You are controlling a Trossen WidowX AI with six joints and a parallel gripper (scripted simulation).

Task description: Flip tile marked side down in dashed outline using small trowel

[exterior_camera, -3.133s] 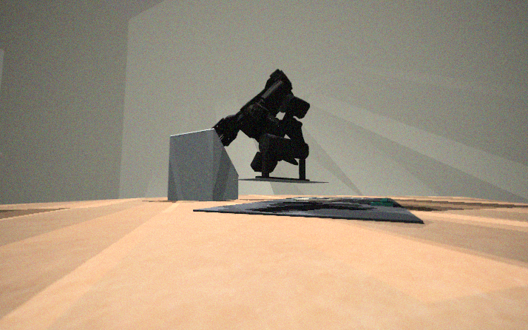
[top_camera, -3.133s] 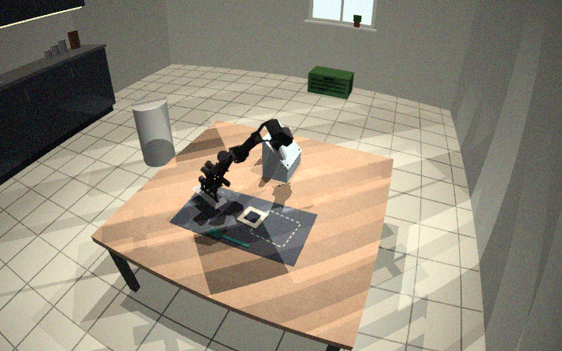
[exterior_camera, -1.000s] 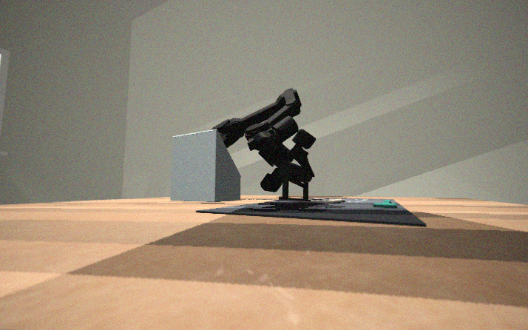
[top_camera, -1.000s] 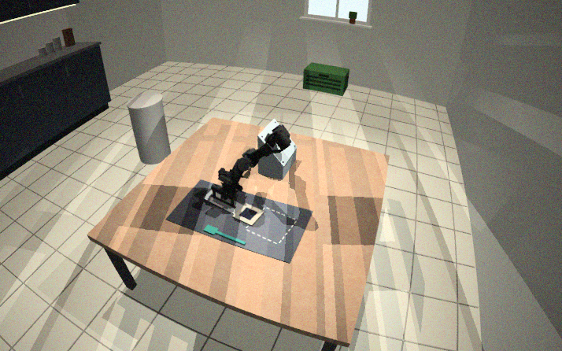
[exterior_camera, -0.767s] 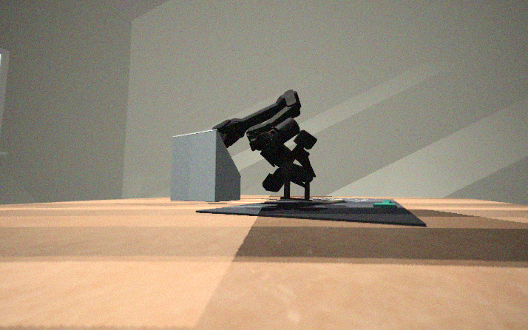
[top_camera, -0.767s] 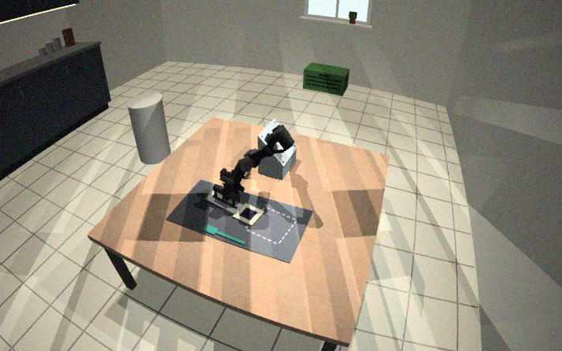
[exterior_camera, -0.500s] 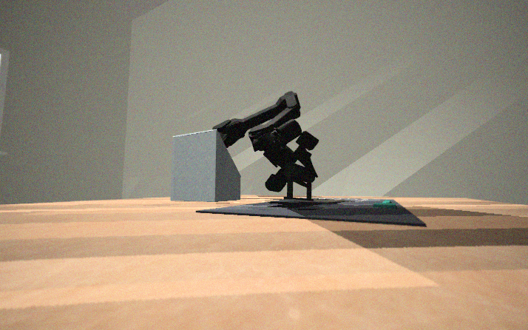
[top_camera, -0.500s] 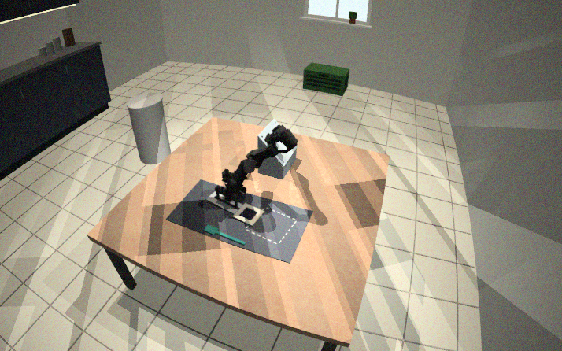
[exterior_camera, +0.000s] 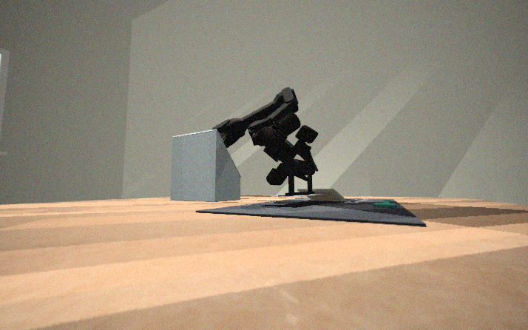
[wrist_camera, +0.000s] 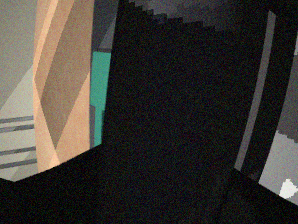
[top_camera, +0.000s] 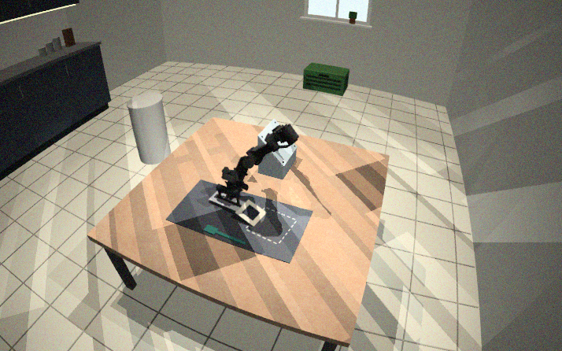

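Now: gripper tip 1 cm short of the tile, 11 cm to the right of it and 5 cm above it. The rest, counted from my gripper tip: teal trowel (16 cm ahead, 2 cm to the left, 7 cm below); dark mat (3 cm ahead, 6 cm to the left, 9 cm below).
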